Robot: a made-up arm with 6 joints.
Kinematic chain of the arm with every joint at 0, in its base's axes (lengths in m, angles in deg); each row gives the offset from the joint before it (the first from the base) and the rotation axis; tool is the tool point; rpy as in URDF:
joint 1: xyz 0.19 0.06 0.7 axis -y
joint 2: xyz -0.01 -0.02 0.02 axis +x
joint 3: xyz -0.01 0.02 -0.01 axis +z
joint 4: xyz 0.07 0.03 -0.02 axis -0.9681 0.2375 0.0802
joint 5: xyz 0 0.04 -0.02 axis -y
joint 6: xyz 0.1 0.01 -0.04 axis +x
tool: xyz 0.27 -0.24 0.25 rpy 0 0 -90
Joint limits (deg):
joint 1: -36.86..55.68
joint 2: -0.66..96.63
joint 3: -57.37..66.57
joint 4: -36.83..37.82
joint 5: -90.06..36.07
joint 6: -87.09..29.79
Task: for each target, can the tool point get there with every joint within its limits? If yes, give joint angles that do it. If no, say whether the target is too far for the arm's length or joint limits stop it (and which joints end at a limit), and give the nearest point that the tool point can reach.
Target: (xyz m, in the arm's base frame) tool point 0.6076 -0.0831 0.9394
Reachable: yes | joints 29.01 53.51 -2.16 -11.60 -19.57 -21.09
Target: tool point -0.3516 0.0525 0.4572
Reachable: no: joint limits stop it (at a limit: joint 1, joint 3, joint 5, joint 6) | nearest point -0.2427 0.0503 0.4966 | short by 0.116 m
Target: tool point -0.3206 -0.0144 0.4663
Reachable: no: joint limits stop it (at a limit: joint 1, joint 3, joint 5, joint 6) | nearest point -0.2402 -0.0068 0.4957 | short by 0.086 m
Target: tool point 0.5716 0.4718 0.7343
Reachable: yes | joints 20.45 63.81 -15.79 18.37 -77.61 -77.73
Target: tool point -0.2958 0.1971 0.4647
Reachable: no: joint limits stop it (at a limit: joint 1, joint 3, joint 6) | nearest point -0.2225 0.1761 0.4933 | short by 0.081 m
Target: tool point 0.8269 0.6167 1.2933
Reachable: no: too far | nearest point 0.5713 0.3877 1.0697 | short by 0.410 m
